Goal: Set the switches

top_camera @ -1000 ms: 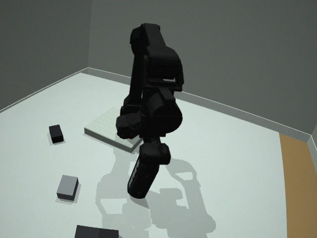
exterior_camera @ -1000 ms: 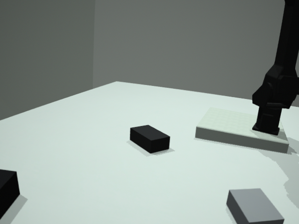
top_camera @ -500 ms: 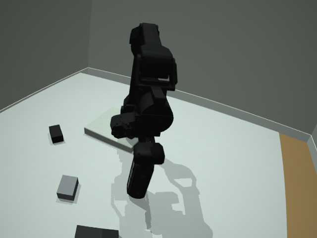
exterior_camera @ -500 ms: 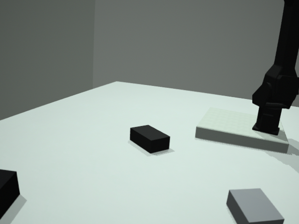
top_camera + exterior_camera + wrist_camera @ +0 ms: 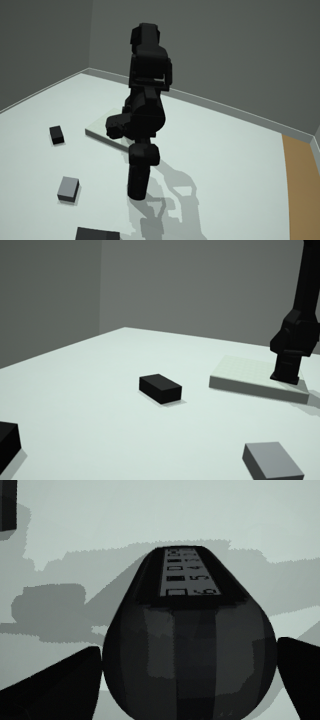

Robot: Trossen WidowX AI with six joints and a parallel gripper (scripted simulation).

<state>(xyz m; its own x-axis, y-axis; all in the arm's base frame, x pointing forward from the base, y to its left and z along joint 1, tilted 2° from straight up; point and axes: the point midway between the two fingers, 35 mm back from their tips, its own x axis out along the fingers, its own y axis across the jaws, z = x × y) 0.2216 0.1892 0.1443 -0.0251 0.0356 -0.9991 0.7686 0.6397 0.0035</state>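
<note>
My gripper tip is 16 cm to the left of the grey block, 13 cm short of it and 12 cm above it.
</note>
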